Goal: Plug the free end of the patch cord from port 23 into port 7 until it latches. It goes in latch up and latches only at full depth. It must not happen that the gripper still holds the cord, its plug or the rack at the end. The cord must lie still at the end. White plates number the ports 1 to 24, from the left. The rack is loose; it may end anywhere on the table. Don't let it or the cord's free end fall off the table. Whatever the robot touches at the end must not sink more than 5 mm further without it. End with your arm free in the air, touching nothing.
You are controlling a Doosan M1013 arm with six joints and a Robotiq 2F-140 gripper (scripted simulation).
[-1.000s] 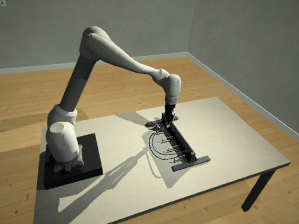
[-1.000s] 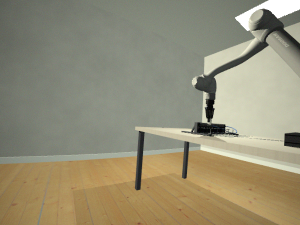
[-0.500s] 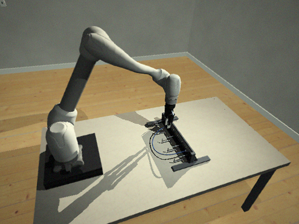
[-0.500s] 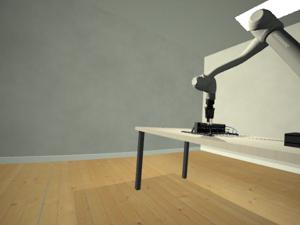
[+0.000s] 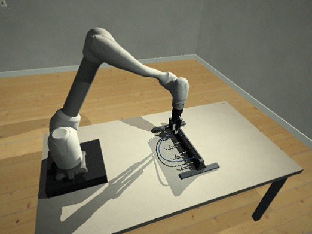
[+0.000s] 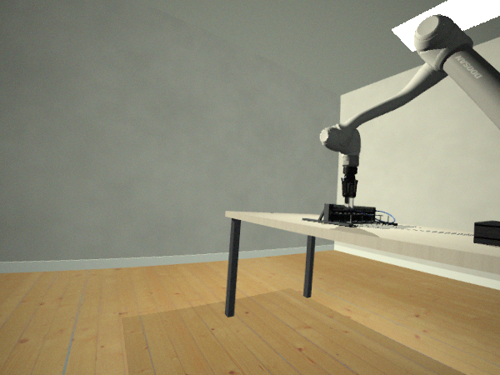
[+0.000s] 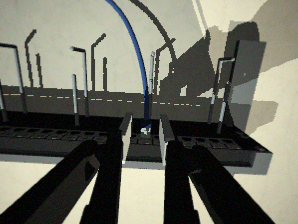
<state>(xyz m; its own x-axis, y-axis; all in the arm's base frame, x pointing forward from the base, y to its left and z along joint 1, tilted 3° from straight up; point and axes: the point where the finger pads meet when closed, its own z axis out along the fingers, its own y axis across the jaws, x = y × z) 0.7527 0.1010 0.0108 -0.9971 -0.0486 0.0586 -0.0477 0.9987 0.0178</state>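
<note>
My gripper is now 10 mm short of the cord plug and 30 mm above it.
</note>
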